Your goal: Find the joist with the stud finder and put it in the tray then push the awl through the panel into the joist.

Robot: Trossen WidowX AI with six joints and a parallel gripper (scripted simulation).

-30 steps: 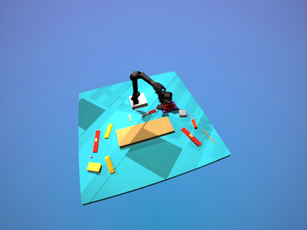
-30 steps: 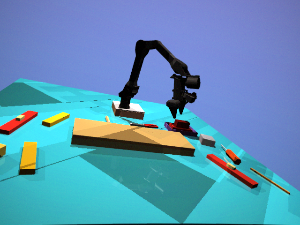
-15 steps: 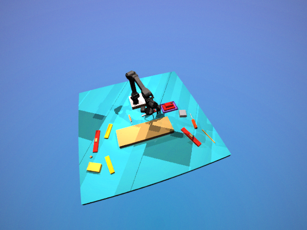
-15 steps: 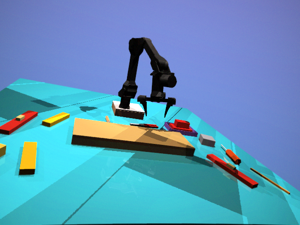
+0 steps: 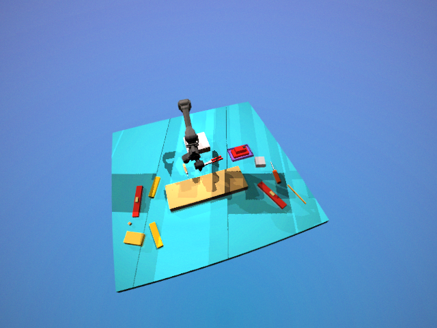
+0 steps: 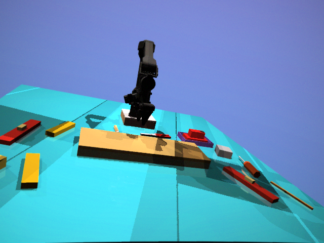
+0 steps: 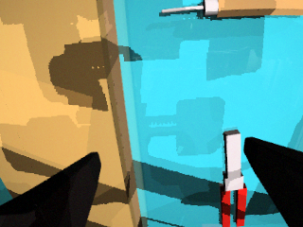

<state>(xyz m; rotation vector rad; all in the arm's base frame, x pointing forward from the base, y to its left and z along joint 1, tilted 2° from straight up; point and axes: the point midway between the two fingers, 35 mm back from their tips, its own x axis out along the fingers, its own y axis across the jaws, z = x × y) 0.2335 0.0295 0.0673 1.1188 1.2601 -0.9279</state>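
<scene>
Now: the awl 3 cm behind my gripper tip, 9 cm to the right of it and 7 cm below it. Also, from my gripper tip: grey block: 3 cm behind, 44 cm to the left, 6 cm below; stud finder: 15 cm behind, 33 cm to the left, 3 cm below; purple tray: 14 cm behind, 32 cm to the left, 7 cm below.
</scene>
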